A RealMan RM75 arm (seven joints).
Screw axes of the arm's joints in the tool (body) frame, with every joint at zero. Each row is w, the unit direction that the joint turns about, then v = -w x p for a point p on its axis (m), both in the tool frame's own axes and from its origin. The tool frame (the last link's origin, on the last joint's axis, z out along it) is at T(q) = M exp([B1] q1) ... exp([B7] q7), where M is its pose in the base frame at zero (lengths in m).
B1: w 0 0 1 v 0 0 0
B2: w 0 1 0 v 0.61 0 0
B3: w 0 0 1 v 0 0 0
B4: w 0 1 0 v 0.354 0 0
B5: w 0 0 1 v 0 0 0
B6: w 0 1 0 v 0.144 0 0
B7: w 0 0 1 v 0 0 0
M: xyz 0 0 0.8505 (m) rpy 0 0 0 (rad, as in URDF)
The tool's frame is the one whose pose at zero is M.
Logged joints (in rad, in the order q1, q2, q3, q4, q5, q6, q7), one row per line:
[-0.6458 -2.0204 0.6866 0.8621 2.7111 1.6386 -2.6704]
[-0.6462 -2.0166 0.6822 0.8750 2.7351 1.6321 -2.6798]
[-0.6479 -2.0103 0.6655 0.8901 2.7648 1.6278 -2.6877]
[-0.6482 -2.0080 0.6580 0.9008 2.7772 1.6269 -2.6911]
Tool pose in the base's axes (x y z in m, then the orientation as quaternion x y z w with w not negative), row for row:
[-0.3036 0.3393 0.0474 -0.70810 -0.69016 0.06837 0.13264]
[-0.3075 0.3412 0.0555 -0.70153 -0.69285 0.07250 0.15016]
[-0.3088 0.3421 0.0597 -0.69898 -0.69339 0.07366 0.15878]
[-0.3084 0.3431 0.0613 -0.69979 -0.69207 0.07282 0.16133]
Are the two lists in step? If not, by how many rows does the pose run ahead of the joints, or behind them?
The pose runs 1 row ahead of the joints: the pose in row i belongs to the joints in row i + 1.
